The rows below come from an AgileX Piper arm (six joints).
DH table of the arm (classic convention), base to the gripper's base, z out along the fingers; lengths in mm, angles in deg. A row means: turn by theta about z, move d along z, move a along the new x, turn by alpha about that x. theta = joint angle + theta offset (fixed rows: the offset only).
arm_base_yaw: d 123  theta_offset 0  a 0  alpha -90
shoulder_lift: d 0  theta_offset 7.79  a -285  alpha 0
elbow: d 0  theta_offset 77.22  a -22  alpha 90
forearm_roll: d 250.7  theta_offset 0  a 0  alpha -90
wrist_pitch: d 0  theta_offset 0  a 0  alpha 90
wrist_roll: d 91  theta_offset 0  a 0  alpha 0
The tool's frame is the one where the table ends.
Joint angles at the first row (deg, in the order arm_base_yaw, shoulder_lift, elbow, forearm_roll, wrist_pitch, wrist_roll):
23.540 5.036 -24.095 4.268 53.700 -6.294
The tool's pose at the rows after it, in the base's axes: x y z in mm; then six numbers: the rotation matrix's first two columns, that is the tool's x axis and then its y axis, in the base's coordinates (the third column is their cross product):
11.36, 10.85, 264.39, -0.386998, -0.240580, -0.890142, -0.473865, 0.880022, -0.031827
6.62, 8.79, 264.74, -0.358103, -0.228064, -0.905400, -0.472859, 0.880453, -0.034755
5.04, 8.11, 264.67, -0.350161, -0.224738, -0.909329, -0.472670, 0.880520, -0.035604
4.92, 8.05, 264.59, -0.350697, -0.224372, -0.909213, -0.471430, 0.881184, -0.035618
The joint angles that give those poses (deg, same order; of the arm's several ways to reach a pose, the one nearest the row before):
23.544 2.482 -24.095 4.226 53.767 -6.290
23.543 0.409 -24.095 4.226 53.831 -6.291
23.544 -0.254 -24.095 4.226 53.951 -6.290
23.458 -0.296 -24.095 4.226 54.009 -6.290

